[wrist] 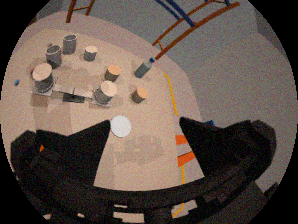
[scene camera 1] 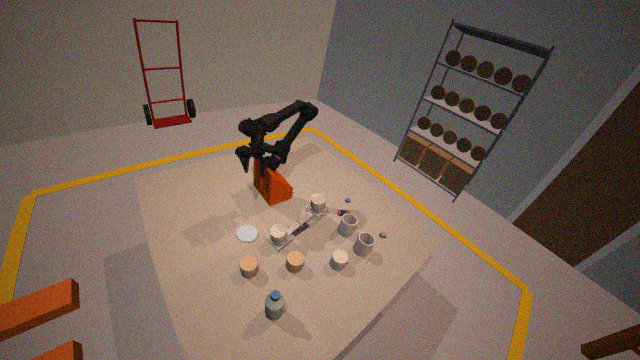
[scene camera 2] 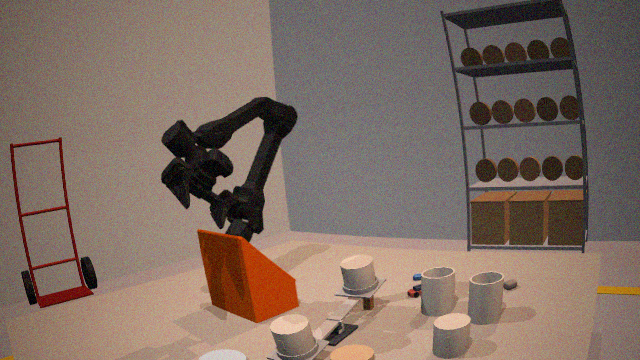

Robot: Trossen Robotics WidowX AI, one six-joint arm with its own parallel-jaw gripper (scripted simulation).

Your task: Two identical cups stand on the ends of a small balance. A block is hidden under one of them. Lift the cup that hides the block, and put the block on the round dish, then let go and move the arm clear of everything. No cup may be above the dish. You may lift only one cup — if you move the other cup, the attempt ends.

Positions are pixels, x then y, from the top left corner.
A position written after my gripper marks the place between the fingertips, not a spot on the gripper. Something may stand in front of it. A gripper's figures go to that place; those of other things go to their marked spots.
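My gripper (scene camera 2: pixel 204 218) is 0.82 m from the lens. As for the cup (scene camera 2: pixel 358 272), it is 0.91 m from the lens.
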